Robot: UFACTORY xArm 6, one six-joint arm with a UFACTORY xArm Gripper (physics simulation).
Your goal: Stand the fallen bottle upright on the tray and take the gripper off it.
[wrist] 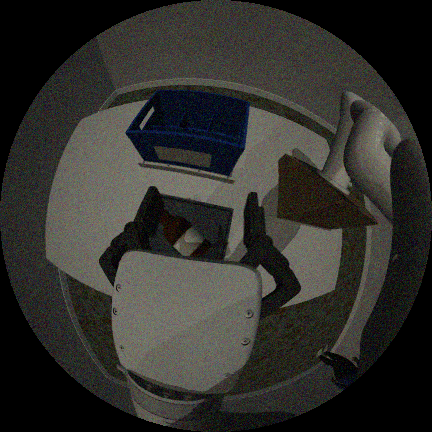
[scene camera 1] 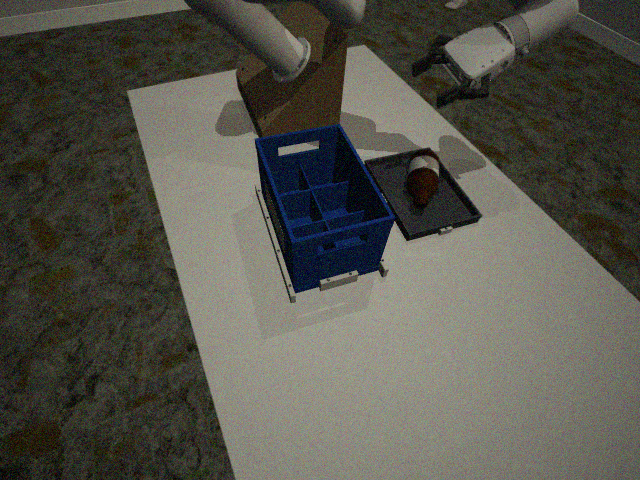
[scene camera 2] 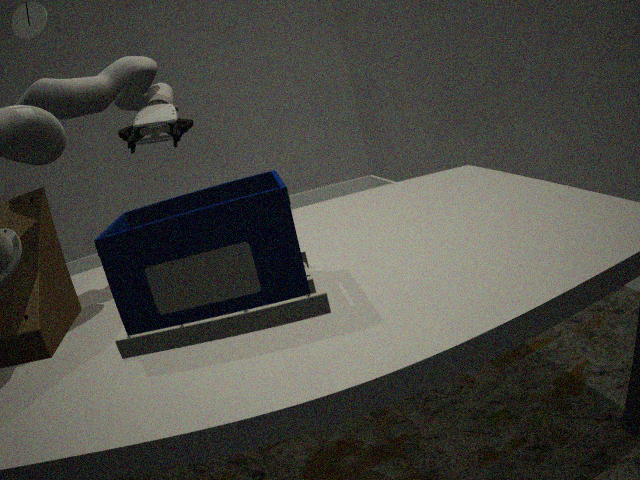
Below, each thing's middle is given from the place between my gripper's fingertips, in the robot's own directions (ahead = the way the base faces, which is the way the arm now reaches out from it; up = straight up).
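There is the brown bottle (scene camera 1: 423,172), and my hand is 23 cm above it, 4 cm short of it and 5 cm to the right of it.
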